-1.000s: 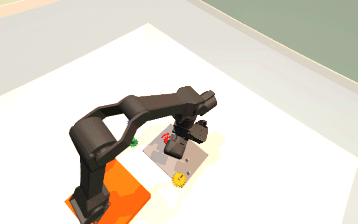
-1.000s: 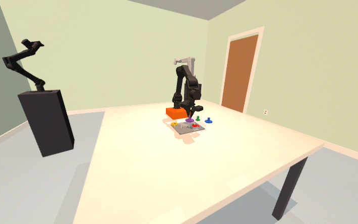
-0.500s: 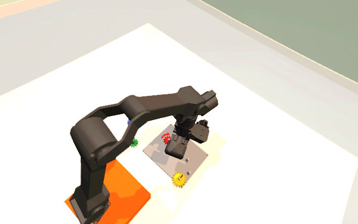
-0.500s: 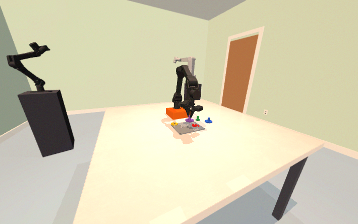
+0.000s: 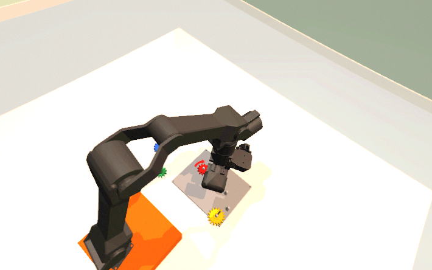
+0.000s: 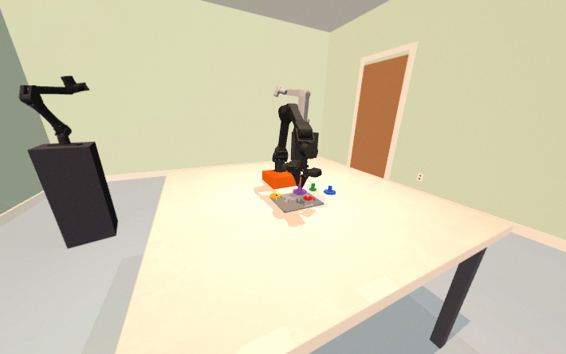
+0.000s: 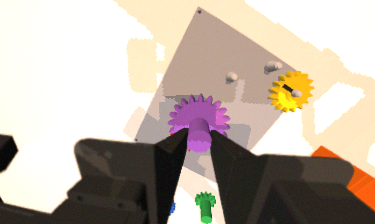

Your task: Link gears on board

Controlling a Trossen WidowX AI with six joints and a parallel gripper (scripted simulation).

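My gripper tip is now 2 cm past the grey board and 8 cm above it. Round my gripper tip: red gear 1 cm ahead, 5 cm to the left, 6 cm below; yellow gear 10 cm behind, 7 cm to the right, 6 cm below; purple gear 1 cm below.
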